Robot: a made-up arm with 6 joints.
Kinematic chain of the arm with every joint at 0, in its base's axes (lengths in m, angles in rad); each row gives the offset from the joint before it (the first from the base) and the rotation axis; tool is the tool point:
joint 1: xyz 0 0 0.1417 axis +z
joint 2: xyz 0 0.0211 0 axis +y
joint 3: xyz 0 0 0.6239 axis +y
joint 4: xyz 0 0 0.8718 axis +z
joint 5: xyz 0 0 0 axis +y
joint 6: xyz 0 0 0.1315 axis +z
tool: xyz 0 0 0
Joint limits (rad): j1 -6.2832..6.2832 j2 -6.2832..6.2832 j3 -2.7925..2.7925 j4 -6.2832..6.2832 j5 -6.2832..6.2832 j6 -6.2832..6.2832
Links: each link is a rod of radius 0.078 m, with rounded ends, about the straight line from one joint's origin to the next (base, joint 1, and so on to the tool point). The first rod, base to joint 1, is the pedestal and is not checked.
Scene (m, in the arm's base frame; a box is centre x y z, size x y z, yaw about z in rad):
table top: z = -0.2
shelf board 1: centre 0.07 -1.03 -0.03 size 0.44 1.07 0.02 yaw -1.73
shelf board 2: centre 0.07 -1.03 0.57 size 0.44 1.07 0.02 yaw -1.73
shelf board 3: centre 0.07 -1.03 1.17 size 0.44 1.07 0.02 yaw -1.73
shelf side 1: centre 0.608 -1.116 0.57 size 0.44 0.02 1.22 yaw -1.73
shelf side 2: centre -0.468 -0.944 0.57 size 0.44 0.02 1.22 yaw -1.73
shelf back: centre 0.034 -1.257 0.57 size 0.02 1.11 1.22 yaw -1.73
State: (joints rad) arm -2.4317 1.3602 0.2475 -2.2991 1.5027 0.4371
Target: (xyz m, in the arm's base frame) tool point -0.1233 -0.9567 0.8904
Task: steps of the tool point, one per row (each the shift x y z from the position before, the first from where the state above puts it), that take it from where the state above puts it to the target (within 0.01 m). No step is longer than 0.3 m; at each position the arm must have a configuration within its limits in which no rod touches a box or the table.
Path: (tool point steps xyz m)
1: 0.0221 0.1310 0.2583
2: 0.0748 0.1463 0.2268
3: 0.1217 0.1480 0.1864
4: 0.1590 0.1380 0.1408
5: 0.1849 0.1188 0.0931
6: 0.1092 -0.1480 -0.0620
7: 0.1435 -0.1013 -0.0781
8: 0.1589 -0.0478 -0.0936
9: 0.1547 0.0052 -0.1082
10: -0.0178 -0.1410 0.0305
11: -0.0231 -0.1463 0.0001
12: -0.0284 -0.1445 -0.0307

